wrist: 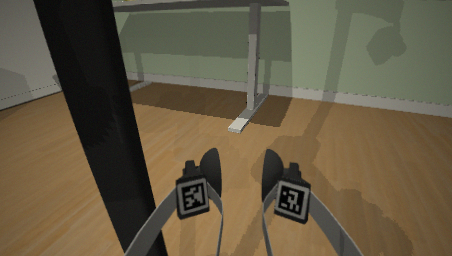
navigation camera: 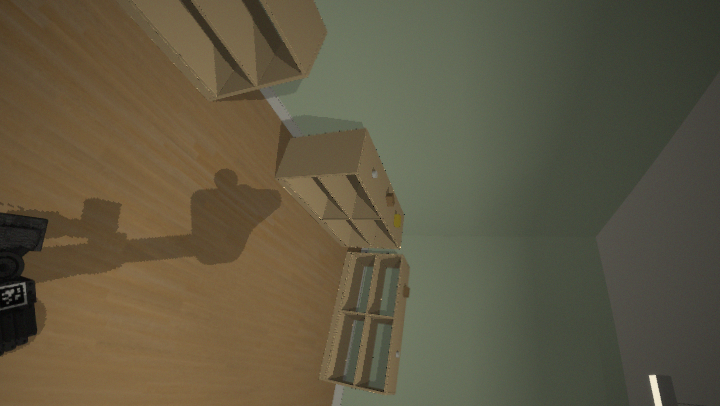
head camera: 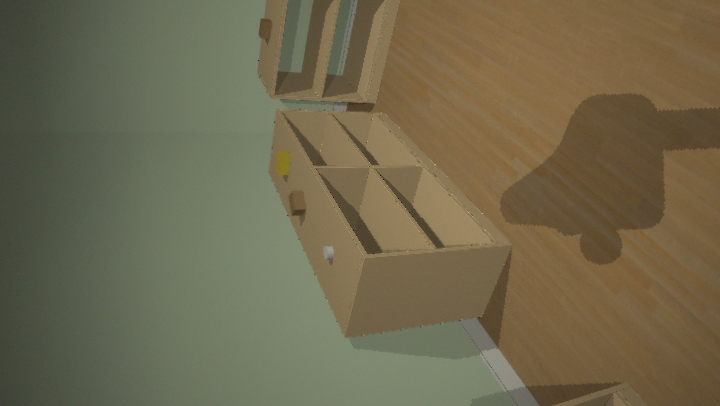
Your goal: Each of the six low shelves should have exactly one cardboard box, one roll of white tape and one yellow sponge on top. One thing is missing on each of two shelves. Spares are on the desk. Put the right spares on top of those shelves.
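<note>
One low shelf (head camera: pixel 428 287) (navigation camera: pixel 322 153) bears a yellow sponge (head camera: pixel 282 162) (navigation camera: pixel 397 220), a cardboard box (head camera: pixel 297 202) (navigation camera: pixel 389 198) and a roll of white tape (head camera: pixel 328 252) (navigation camera: pixel 374 173). The neighbouring shelf (head camera: pixel 272 55) (navigation camera: pixel 400 322) bears a cardboard box (head camera: pixel 265 29) (navigation camera: pixel 406 290) and, in the navigation view, a white tape roll (navigation camera: pixel 397 354); no sponge shows on it. My gripper (wrist: pixel 240 166) is open and empty above the floor, away from the desk (wrist: pixel 200 6), whose underside, edge and leg show in the wrist view. A sliver of yellow shows at the desk's far left top.
Another shelf (navigation camera: pixel 302 25) is cut off at the upper left of the navigation view. A corner of a shelf (head camera: pixel 594 394) shows at the bottom right of the head view. The desk's foot (wrist: pixel 240 124) stands on the floor ahead of the gripper. A black post (wrist: pixel 100 115) crosses the wrist view's left.
</note>
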